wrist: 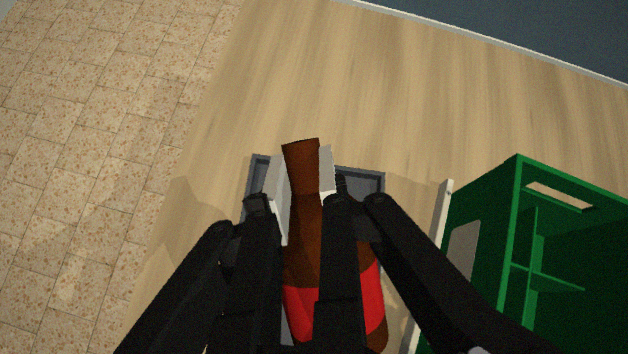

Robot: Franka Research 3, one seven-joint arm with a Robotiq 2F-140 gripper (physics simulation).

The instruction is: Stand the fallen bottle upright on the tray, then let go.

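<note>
A brown bottle (306, 215) with a red label lies lengthwise between the fingers in the wrist view, its neck pointing to the top of the view and its body partly hidden behind the black finger links. My gripper (304, 168) is shut on the bottle's neck, with a light pad on each side. The grey tray (361, 172) shows behind the bottle and fingers; its far rim and corners are visible, and the rest is hidden. Whether the bottle touches the tray cannot be told.
A green crate (517, 210) with inner dividers stands at the right. A pale strip (443, 207) runs between it and the tray. The wooden table (320, 75) extends behind them, with speckled floor tiles (75, 150) at the left.
</note>
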